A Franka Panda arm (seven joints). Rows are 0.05 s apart.
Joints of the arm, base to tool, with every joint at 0 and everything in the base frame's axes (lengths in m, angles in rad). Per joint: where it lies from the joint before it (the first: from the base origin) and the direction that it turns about. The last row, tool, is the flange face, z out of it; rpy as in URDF.
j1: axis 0 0 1 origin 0 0 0.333
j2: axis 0 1 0 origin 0 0 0
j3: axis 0 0 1 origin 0 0 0.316
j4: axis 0 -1 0 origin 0.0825 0 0
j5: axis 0 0 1 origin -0.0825 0 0.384
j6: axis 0 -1 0 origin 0 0 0
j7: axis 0 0 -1 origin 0.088 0 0
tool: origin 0 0 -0.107 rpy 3.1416 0 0
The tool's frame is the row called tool.
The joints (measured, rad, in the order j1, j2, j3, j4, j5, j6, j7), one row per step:
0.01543 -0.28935 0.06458 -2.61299 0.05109 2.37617 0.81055
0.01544 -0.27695 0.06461 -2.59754 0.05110 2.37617 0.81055
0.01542 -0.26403 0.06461 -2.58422 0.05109 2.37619 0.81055
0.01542 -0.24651 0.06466 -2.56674 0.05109 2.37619 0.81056
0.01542 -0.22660 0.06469 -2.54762 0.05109 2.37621 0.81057
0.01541 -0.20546 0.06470 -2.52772 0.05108 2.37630 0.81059
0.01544 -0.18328 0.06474 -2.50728 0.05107 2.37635 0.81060
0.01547 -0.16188 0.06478 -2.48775 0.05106 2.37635 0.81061
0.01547 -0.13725 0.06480 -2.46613 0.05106 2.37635 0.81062
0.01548 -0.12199 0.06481 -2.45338 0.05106 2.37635 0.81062
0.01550 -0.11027 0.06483 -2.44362 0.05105 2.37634 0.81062
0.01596 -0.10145 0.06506 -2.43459 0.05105 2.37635 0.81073
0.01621 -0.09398 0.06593 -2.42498 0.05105 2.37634 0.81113
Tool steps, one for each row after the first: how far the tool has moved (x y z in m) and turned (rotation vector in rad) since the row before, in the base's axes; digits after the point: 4 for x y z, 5 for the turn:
0.0050 0.0005 0.0014 0.00100 -0.00300 0.00031
0.0043 0.0004 0.0002 0.00083 -0.00038 0.00022
0.0057 0.0006 0.0000 0.00108 0.00009 0.00032
0.0062 0.0006 -0.0004 0.00118 0.00083 0.00031
0.0065 0.0006 -0.0008 0.00123 0.00121 0.00026
0.0067 0.0006 -0.0012 0.00126 0.00175 0.00032
0.0064 0.0006 -0.0014 0.00120 0.00193 0.00028
0.0070 0.0006 -0.0021 0.00133 0.00308 0.00022
0.0042 0.0004 -0.0017 0.00078 0.00255 0.00013
0.0032 0.0003 -0.0014 0.00059 0.00200 0.00012
0.0029 0.0006 -0.0003 0.00057 -0.00019 0.00064
0.0030 0.0008 0.0005 0.00059 -0.00209 0.00078

